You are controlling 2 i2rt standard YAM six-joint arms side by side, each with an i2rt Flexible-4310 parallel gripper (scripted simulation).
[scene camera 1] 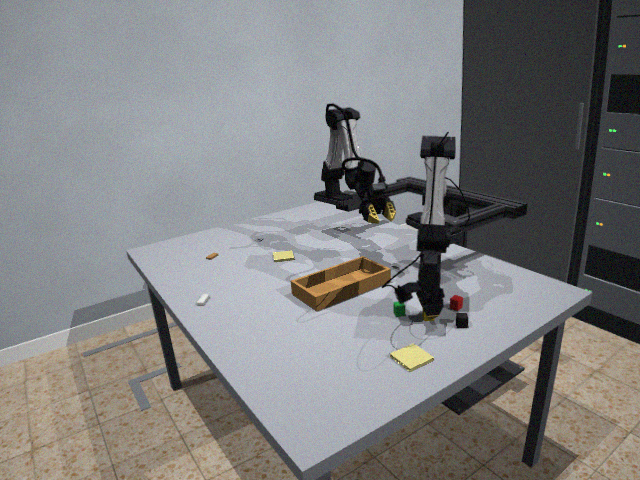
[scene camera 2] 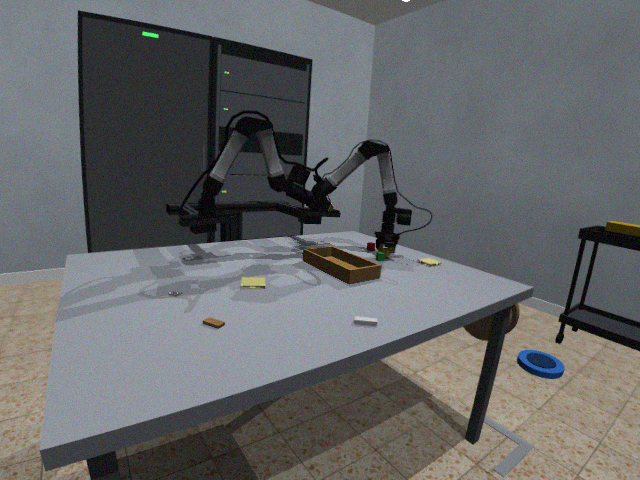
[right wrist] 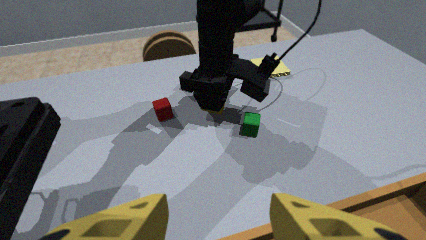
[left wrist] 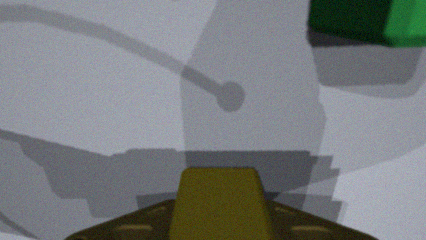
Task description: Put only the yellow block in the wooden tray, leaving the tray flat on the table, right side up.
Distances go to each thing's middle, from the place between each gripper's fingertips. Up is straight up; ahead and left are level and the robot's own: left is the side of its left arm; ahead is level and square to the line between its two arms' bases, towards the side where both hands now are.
Right now my left hand is 60 mm short of the wooden tray (scene camera 1: pixel 324 288) and 330 mm to the left of it.
Now: right hand (scene camera 1: pixel 385 221) 15 cm short of the wooden tray, 5 cm to the left of it and 21 cm above it.
